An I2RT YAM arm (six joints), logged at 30 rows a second.
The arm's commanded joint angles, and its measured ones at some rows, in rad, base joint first. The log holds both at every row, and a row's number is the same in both.
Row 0, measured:
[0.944, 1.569, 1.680, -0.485, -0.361, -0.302]
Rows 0 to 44, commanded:
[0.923, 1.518, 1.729, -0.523, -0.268, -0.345]
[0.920, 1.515, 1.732, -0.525, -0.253, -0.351]
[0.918, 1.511, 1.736, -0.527, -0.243, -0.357]
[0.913, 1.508, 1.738, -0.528, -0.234, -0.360]
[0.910, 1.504, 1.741, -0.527, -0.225, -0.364]
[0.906, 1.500, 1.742, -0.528, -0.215, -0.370]
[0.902, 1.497, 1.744, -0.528, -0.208, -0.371]
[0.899, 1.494, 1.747, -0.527, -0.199, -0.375]
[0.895, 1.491, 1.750, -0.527, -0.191, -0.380]
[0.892, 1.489, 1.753, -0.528, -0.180, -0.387]
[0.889, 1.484, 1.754, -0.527, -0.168, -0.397]
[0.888, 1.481, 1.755, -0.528, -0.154, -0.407]
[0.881, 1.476, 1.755, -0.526, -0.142, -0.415]
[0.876, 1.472, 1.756, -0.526, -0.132, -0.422]
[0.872, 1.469, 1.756, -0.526, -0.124, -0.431]
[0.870, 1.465, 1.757, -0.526, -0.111, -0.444]
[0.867, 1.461, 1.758, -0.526, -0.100, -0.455]
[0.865, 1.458, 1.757, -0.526, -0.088, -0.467]
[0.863, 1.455, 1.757, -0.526, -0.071, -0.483]
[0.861, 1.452, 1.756, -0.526, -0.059, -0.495]
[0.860, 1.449, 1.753, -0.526, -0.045, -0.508]
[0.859, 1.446, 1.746, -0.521, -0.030, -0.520]
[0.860, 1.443, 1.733, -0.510, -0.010, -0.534]
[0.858, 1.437, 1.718, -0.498, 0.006, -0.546]
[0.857, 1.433, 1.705, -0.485, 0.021, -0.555]
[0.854, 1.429, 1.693, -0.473, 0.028, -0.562]
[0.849, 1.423, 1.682, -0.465, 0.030, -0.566]
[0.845, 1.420, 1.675, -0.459, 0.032, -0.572]
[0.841, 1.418, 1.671, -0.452, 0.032, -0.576]
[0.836, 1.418, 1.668, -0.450, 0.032, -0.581]
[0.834, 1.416, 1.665, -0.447, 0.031, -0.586]
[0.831, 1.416, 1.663, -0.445, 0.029, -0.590]
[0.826, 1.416, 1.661, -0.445, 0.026, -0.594]
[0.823, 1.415, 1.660, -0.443, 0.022, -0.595]
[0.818, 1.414, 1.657, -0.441, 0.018, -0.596]
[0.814, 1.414, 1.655, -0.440, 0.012, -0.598]
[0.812, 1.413, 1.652, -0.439, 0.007, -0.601]
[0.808, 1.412, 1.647, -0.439, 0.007, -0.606]
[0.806, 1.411, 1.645, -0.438, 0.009, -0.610]
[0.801, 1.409, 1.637, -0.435, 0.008, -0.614]
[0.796, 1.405, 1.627, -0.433, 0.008, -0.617]
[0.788, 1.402, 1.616, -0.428, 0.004, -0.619]
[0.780, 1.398, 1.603, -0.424, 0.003, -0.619]
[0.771, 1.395, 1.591, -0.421, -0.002, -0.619]
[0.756, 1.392, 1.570, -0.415, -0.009, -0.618]
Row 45, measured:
[0.801, 1.427, 1.621, -0.454, -0.021, -0.592]
